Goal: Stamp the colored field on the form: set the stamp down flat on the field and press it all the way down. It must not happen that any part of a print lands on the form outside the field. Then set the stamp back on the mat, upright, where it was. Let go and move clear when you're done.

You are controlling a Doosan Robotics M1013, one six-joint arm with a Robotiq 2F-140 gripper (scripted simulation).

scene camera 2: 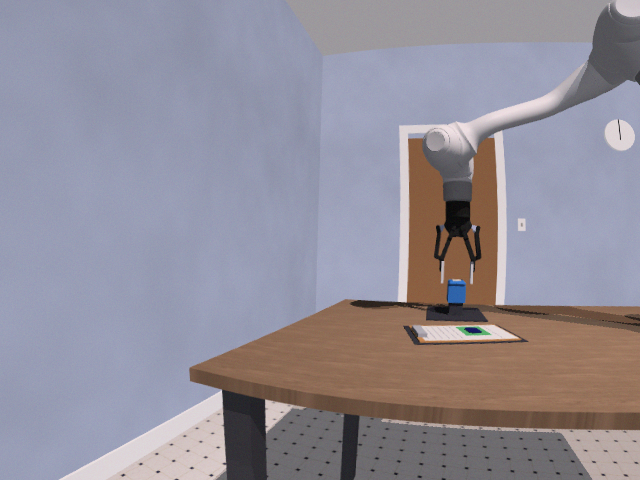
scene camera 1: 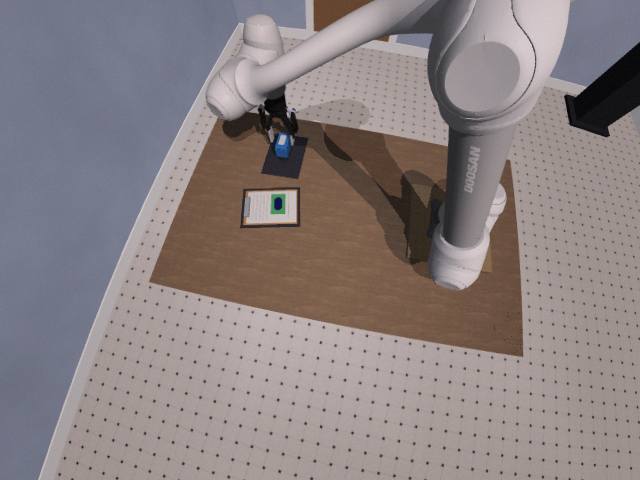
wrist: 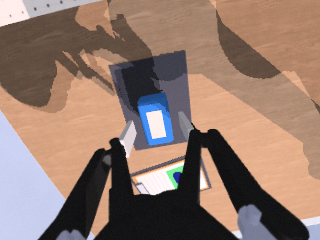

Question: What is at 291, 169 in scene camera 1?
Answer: A dark mat.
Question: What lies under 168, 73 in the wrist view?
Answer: A dark mat.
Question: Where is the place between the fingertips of the gripper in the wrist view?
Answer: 156, 123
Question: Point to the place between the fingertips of the gripper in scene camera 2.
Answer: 456, 283
